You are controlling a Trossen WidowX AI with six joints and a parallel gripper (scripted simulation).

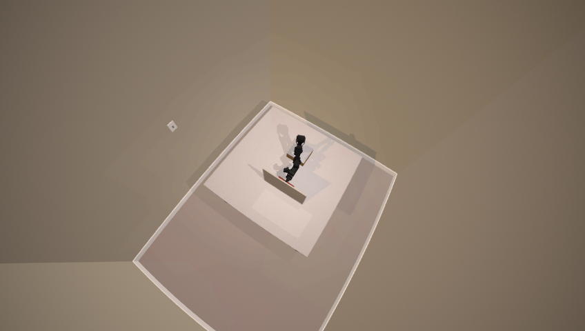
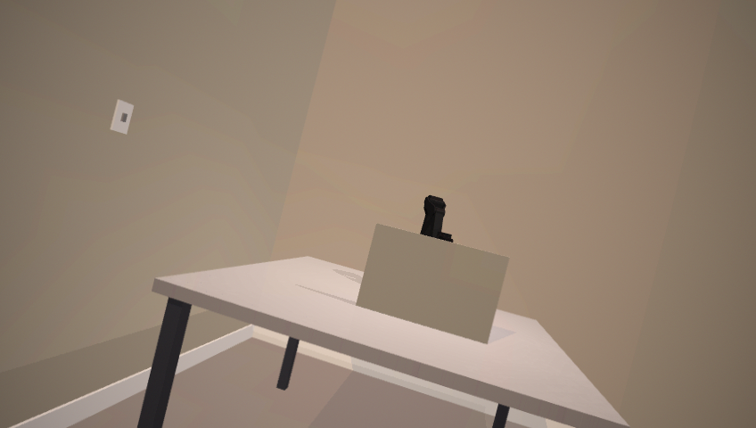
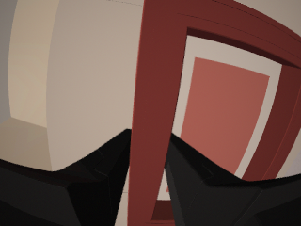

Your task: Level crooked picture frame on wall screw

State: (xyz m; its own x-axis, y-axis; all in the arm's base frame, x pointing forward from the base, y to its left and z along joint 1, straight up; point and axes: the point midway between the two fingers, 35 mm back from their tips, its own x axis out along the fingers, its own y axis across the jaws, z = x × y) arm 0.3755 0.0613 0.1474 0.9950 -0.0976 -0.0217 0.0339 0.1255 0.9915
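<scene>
My gripper tip is 50 mm above the picture frame. Round my gripper tip: wall panel: 70 mm below, 20 mm ahead.
</scene>
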